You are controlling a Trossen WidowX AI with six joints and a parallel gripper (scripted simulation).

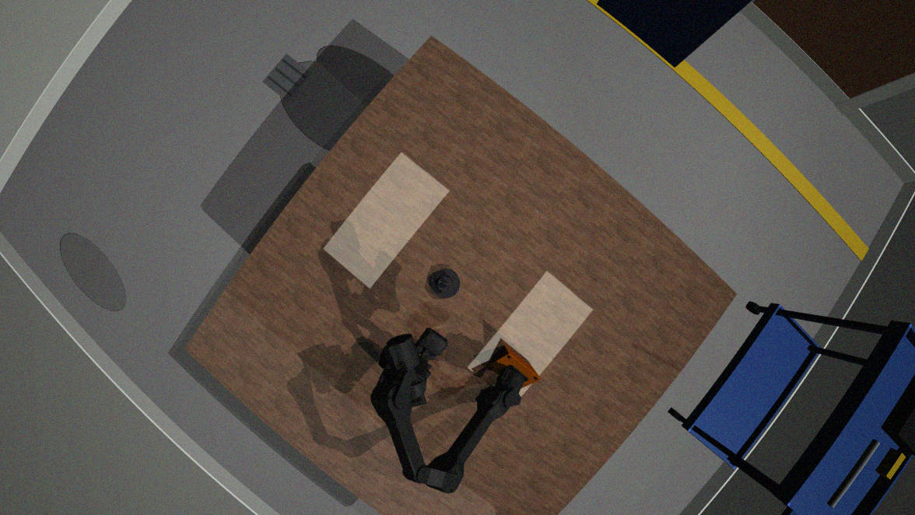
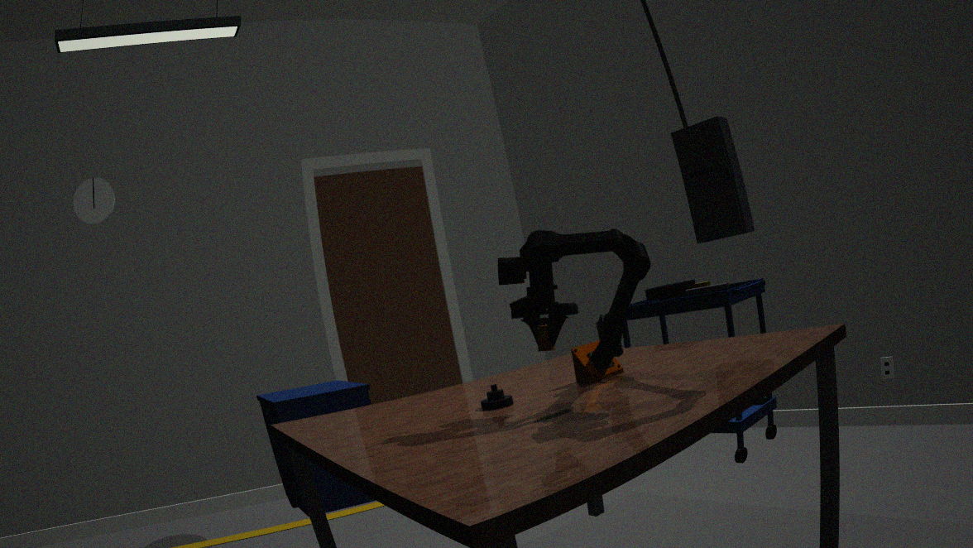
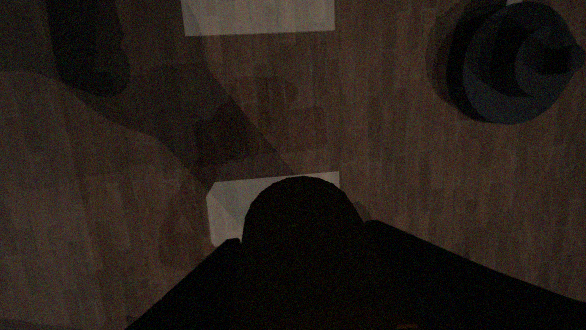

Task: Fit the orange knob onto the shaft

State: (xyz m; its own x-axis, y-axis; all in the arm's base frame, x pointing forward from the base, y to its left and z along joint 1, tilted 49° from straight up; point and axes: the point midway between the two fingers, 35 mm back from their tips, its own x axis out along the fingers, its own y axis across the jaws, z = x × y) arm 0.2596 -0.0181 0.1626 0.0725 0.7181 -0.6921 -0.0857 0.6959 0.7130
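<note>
My gripper tip is now 60 mm short of the round dark pedestal, 180 mm to the left of it and 110 mm above it. Also, from my gripper tip: orange knob: 20 mm above.
</note>
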